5 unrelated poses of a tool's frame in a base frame.
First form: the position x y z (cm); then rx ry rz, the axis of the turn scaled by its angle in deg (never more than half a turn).
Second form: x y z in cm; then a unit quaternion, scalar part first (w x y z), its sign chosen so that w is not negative. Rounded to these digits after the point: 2 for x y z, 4 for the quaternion.
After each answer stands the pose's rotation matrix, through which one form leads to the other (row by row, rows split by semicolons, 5 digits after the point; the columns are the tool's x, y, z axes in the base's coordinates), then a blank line. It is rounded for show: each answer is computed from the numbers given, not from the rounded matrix.
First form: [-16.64 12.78 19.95 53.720 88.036 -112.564]
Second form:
[-16.64 12.78 19.95 0.2363 0.3419 0.5603 -0.7164]
-0.65453 0.72174 -0.22514; 0.04461 -0.26040 -0.96447; -0.75472 -0.64132 0.13825

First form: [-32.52 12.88 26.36 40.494 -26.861 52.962]
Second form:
[-32.52 12.88 26.36 0.8096 0.3307 -0.2193 0.4325]
0.52973 -0.84534 -0.06917; 0.55524 0.40728 -0.72514; 0.64116 0.34572 0.68512

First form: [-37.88 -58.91 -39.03 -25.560 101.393 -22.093]
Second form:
[-37.88 -58.91 -39.03 0.5957 -0.1921 0.7620 -0.1660]
-0.21646 -0.09493 0.97166; -0.49058 0.87106 -0.02418; -0.84408 -0.48191 -0.23512

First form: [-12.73 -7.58 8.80 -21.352 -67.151 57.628]
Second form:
[-12.73 -7.58 8.80 0.7007 -0.1673 -0.5263 0.4517]
0.03806 -0.45683 -0.88874; 0.80912 0.53601 -0.24087; 0.58641 -0.70993 0.39003

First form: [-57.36 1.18 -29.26 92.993 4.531 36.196]
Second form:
[-57.36 1.18 -29.26 0.6435 0.7126 0.0347 0.2774]
0.84373 -0.30748 0.43996; 0.40645 -0.16938 -0.89784; 0.35059 0.93636 -0.01793

